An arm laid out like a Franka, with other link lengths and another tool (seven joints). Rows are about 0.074 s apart.
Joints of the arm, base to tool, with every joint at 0 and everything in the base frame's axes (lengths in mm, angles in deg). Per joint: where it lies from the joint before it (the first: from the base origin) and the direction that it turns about. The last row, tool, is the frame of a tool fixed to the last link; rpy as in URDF.
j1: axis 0 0 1 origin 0 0 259.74
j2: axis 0 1 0 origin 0 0 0
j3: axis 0 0 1 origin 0 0 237
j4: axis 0 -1 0 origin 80.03 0 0
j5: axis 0 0 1 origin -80.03 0 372.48
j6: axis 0 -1 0 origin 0 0 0
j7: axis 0 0 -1 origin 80.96 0 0
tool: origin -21 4 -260.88 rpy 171.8 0 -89.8
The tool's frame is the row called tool.
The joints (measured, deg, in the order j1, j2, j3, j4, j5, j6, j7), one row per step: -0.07, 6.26, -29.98, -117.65, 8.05, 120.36, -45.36; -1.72, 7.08, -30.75, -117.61, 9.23, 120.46, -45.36; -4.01, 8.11, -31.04, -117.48, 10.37, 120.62, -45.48; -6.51, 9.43, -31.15, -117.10, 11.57, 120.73, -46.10; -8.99, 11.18, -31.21, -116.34, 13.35, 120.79, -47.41; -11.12, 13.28, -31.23, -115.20, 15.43, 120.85, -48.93; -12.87, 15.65, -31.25, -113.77, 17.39, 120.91, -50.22
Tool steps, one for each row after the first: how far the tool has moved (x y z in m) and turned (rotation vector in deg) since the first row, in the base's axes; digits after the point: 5 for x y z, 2 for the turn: -0.01049, -0.01583, -0.00552, 0.67, 0.16, -3.07; -0.02235, -0.03293, -0.01216, 1.27, 0.39, -6.17; -0.03462, -0.05045, -0.01944, 1.84, 0.63, -8.82; -0.04534, -0.06700, -0.02754, 2.64, 0.63, -11.02; -0.05278, -0.08134, -0.03594, 3.41, 0.44, -12.76; -0.05808, -0.09420, -0.04475, 3.95, 0.33, -14.23
